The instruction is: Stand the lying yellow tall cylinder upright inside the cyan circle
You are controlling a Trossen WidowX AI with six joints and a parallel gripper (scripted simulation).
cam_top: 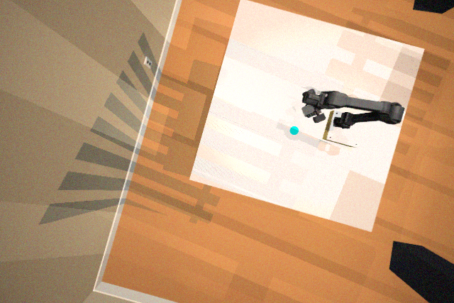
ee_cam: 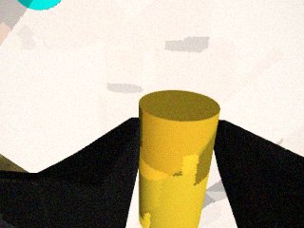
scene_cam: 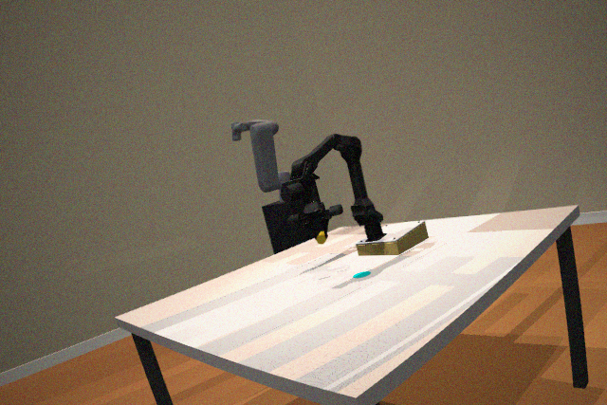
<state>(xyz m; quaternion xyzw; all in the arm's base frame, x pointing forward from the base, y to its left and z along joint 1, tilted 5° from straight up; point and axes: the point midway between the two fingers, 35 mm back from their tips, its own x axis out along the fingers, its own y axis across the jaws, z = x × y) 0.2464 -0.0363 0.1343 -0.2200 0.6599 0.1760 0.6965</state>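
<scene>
The yellow tall cylinder is 20 mm behind my gripper tip and 10 mm to the right of it. The rest, counted from my gripper tip: cyan circle 140 mm to the left, 130 mm below.
</scene>
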